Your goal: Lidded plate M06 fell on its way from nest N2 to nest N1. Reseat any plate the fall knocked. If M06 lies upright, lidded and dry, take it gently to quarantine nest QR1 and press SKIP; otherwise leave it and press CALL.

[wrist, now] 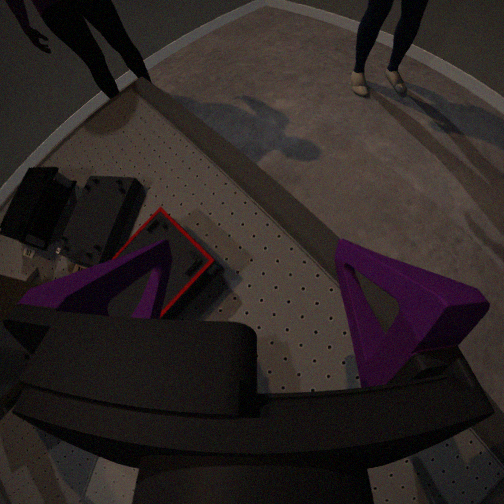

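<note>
My gripper (252, 252) is open, its two purple fingers wide apart and empty, high above the perforated bench (280, 280). Below the left finger sits a dark nest outlined in red (175, 260), partly hidden by that finger. Left of it stands a dark nest block (102, 217) and a second black block (37, 205) at the bench's left end. I cannot tell which nest is which, and no plate or lid is clearly visible. No buttons are in view.
The bench's raised dark edge rail (240, 170) runs diagonally from top left to centre right. Beyond it is floor, where two people stand: one at top left (95, 50), one at top right (385, 45). The scene is dim.
</note>
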